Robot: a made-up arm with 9 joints. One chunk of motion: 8 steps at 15 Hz.
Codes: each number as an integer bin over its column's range. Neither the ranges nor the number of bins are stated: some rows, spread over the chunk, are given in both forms.
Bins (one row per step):
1: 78 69 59 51 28 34 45 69 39
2: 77 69 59 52 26 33 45 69 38
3: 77 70 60 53 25 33 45 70 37
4: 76 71 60 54 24 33 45 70 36
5: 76 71 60 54 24 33 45 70 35
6: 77 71 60 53 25 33 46 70 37
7: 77 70 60 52 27 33 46 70 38
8: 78 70 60 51 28 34 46 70 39
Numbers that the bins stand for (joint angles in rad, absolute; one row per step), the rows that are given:
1: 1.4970 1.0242 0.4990 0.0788 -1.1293 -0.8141 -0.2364 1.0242 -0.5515
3: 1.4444 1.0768 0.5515 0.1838 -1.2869 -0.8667 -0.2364 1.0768 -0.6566
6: 1.4444 1.1293 0.5515 0.1838 -1.2869 -0.8667 -0.1838 1.0768 -0.6566
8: 1.4970 1.0768 0.5515 0.0788 -1.1293 -0.8141 -0.1838 1.0768 -0.5515
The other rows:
2: 1.4444 1.0242 0.4990 0.1313 -1.2343 -0.8667 -0.2364 1.0242 -0.6040
4: 1.3919 1.1293 0.5515 0.2364 -1.3394 -0.8667 -0.2364 1.0768 -0.7091
5: 1.3919 1.1293 0.5515 0.2364 -1.3394 -0.8667 -0.2364 1.0768 -0.7616
7: 1.4444 1.0768 0.5515 0.1313 -1.1818 -0.8667 -0.1838 1.0768 -0.6040

